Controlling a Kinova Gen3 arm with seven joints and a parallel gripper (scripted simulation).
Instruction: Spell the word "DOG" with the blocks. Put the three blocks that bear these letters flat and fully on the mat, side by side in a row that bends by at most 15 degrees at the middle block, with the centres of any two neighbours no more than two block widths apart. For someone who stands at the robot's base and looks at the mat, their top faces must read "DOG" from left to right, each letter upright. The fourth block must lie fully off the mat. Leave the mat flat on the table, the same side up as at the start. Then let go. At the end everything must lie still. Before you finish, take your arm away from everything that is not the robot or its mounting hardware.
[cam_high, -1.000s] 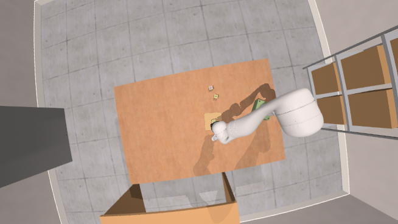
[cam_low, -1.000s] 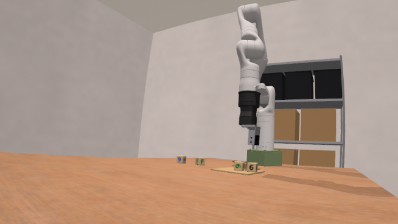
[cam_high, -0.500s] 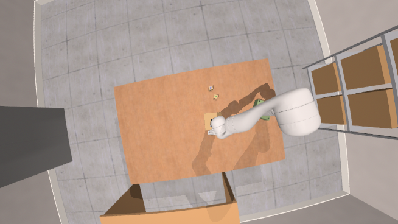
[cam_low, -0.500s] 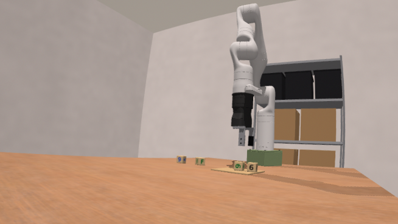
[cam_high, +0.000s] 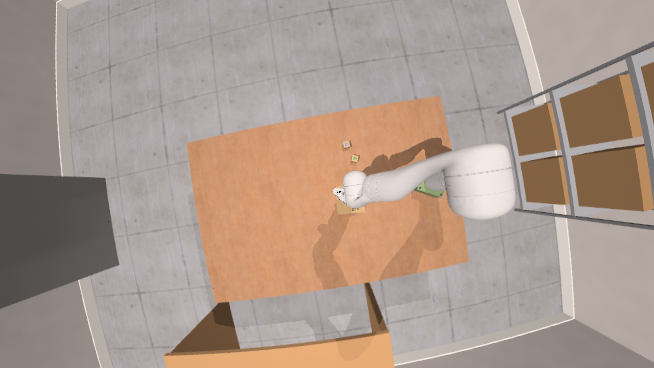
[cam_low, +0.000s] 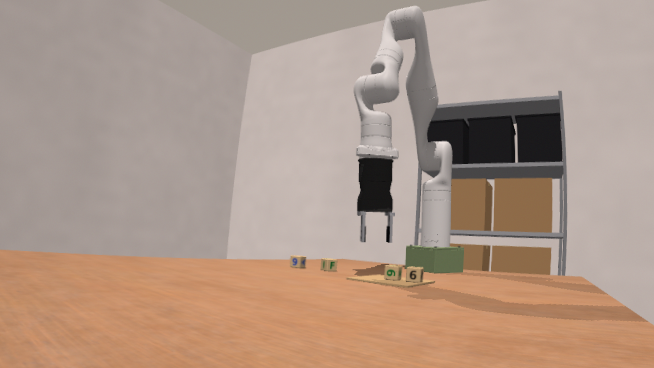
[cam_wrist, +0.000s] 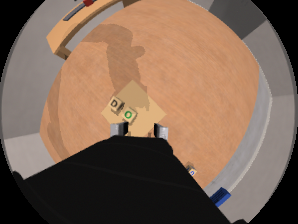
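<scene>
Right now my hand is 4 cm past the blue-lettered block, 22 cm to the left of it and 8 cm above it. From my hand the other things lie so: green-lettered block (6 cm behind, 15 cm to the right, 8 cm below); tan mat (4 cm to the left, 10 cm below); wooden block (1 cm behind, 4 cm to the left, 8 cm below).
</scene>
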